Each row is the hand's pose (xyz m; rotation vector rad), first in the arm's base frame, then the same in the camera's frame.
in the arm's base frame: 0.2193 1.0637 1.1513 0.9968 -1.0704 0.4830
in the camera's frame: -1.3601 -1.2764 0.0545 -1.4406 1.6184 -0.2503
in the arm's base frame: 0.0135 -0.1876 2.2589 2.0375 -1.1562 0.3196
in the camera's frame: -0.2930 -1.6457 -1.1944 -1.0572 0.6900 -0.5581
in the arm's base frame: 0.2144 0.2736 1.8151 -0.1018 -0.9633 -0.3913
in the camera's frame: -0.6584 -1.5886 -0.6347 2.4893 -1.6456 -0.8507
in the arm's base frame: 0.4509 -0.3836 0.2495 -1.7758 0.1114 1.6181
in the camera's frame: 0.1892 -0.7867 0.6213 -0.7664 -1.8538 -0.3890
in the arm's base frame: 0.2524 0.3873 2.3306 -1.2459 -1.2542 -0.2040
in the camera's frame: -0.8147 -1.9353 -1.0027 1.2281 -1.5272 -1.7837
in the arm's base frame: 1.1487 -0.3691 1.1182 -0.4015 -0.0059 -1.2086
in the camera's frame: 0.2219 -1.8607 0.3260 2.1743 -0.2887 -0.3514
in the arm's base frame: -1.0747 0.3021 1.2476 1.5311 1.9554 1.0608
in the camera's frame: -0.8789 -0.2241 -0.9072 -0.1225 -0.3991 3.0497
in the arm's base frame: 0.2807 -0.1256 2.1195 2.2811 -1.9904 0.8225
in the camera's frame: -0.2872 -1.7830 -0.9191 -0.2865 0.5016 -0.1207
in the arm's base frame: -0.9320 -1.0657 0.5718 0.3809 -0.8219 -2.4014
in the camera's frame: 0.5524 0.1951 -0.5558 -2.5400 -1.2452 1.0050
